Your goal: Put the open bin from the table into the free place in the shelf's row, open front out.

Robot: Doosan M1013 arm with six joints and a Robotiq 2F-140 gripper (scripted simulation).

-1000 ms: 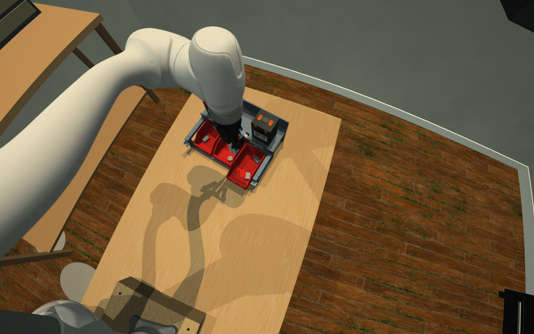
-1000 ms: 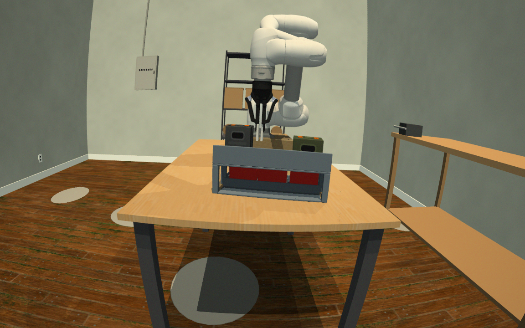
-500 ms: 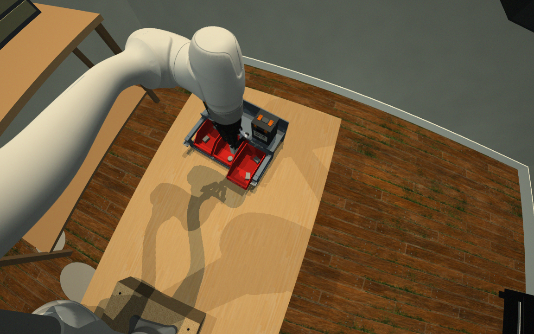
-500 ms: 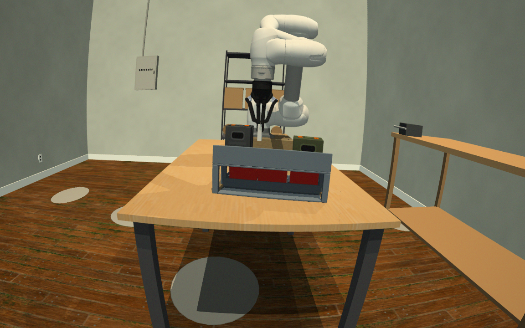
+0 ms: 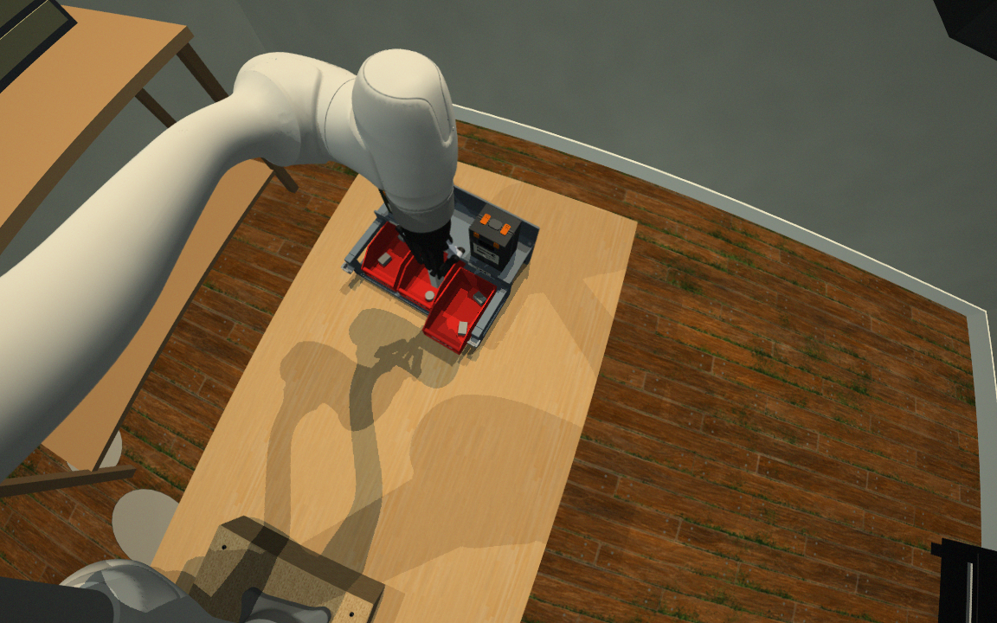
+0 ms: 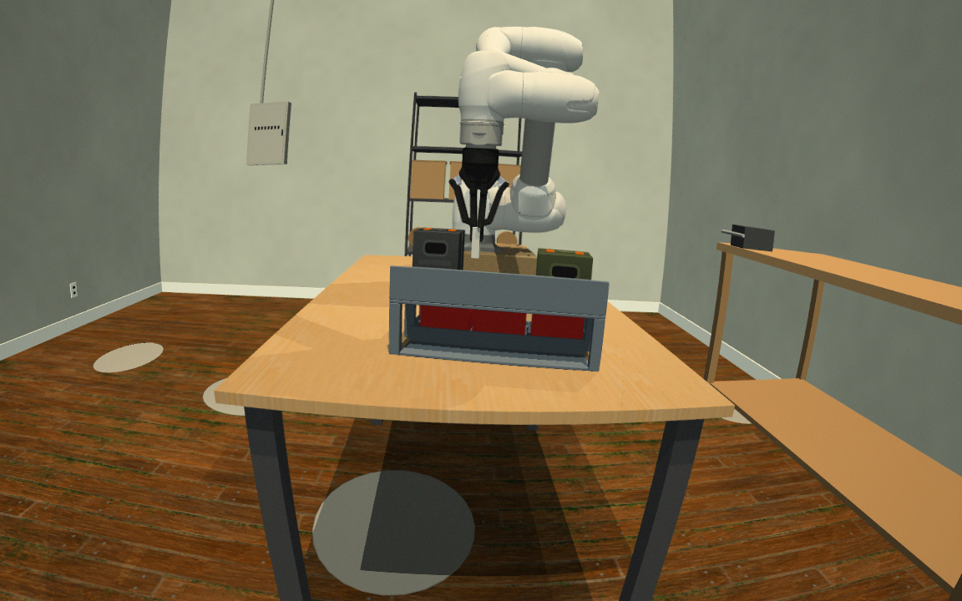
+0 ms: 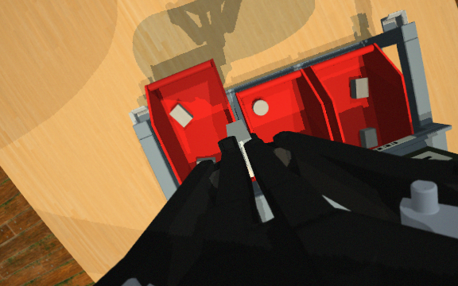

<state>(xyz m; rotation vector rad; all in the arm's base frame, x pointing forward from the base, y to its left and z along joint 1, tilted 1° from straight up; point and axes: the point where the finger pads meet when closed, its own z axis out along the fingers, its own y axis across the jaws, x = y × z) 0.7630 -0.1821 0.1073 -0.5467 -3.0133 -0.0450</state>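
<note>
Right now my hand is 2 cm past the front lip, 8 cm to the right of it and 18 cm above it.
</note>
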